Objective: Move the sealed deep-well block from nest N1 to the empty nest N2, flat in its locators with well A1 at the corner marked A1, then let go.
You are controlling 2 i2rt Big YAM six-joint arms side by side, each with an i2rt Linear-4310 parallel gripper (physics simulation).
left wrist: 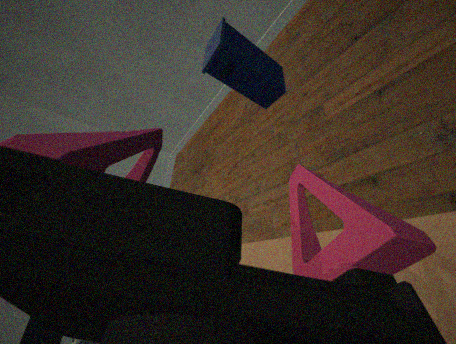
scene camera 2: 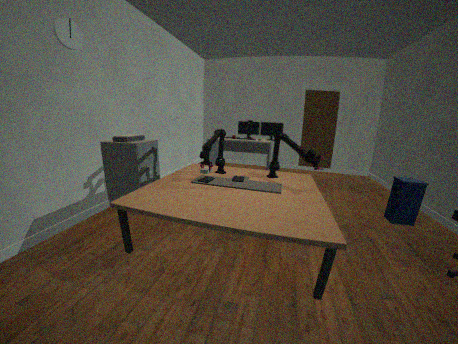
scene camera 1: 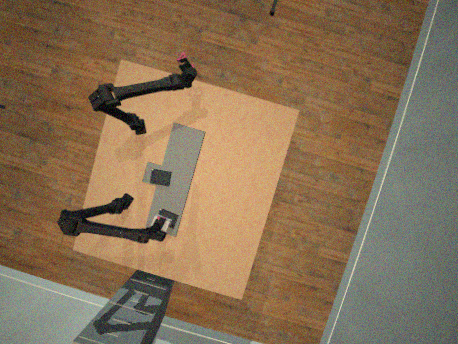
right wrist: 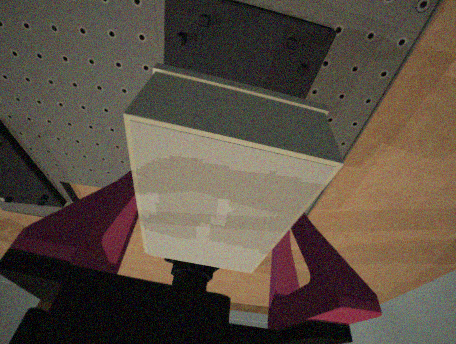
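Pixels of known places: left gripper, between the fingertips: (left wrist: 230,154) (scene camera 2: 324,164) (scene camera 1: 187,58); right gripper, between the fingertips: (scene camera 1: 162,222) (right wrist: 219,180); left arm's base, origin of its link: (scene camera 2: 272,177) (scene camera 1: 140,127); right arm's base, origin of its link: (scene camera 2: 220,172) (scene camera 1: 126,201).
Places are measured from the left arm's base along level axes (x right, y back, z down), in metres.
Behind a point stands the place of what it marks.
Note:
The sealed deep-well block (scene camera 1: 165,223) @[x 0.805, y -0.105, z -0.142 m] (scene camera 2: 204,171) @[x 0.826, y -0.124, z -0.124 m] (right wrist: 225,195) @[x 0.816, y -0.090, z -0.142 m] is pale with a flat light top. My right gripper (scene camera 1: 160,220) @[x 0.801, y -0.071, z -0.111 m] (scene camera 2: 206,167) @[x 0.801, y -0.071, z -0.111 m] (right wrist: 219,180) @[x 0.801, y -0.071, z -0.111 m] is shut on its two sides and holds it in the air, roughly level, above and partly beside dark nest N1 (scene camera 1: 172,215) @[x 0.782, y -0.122, z -0.025 m] (scene camera 2: 206,179) @[x 0.802, y -0.086, z -0.025 m] (right wrist: 245,40) @[x 0.832, y -0.120, z -0.025 m]. N1's small locators show in the right wrist view. The dark nest N2 (scene camera 1: 161,177) @[x 0.451, y -0.099, z -0.025 m] (scene camera 2: 239,178) @[x 0.437, y -0.089, z -0.024 m] (right wrist: 20,167) @[x 0.496, y -0.082, z -0.025 m] stands empty nearer the board's middle. The A1 marks cannot be made out. My left gripper (scene camera 1: 187,61) @[x -0.281, y -0.543, z -0.278 m] (scene camera 2: 318,168) @[x -0.281, y -0.543, z -0.278 m] (left wrist: 230,154) @[x -0.281, y -0.543, z -0.278 m] is open and empty, far from both nests.
A grey perforated board (scene camera 1: 189,142) @[x 0.211, y -0.385, z -0.013 m] (scene camera 2: 265,188) @[x 0.263, y -0.417, z -0.018 m] (right wrist: 80,55) @[x 0.691, y -0.158, z -0.013 m] lies under the nests on the wooden table (scene camera 1: 240,175) @[x 0.564, y -0.748, z 0.000 m] (scene camera 2: 220,210) @[x 0.763, y -0.774, z 0.000 m]. A grey cabinet (scene camera 2: 120,167) stands beyond the table's left side. A blue bin (scene camera 2: 406,200) (left wrist: 245,65) stands on the floor to the right.

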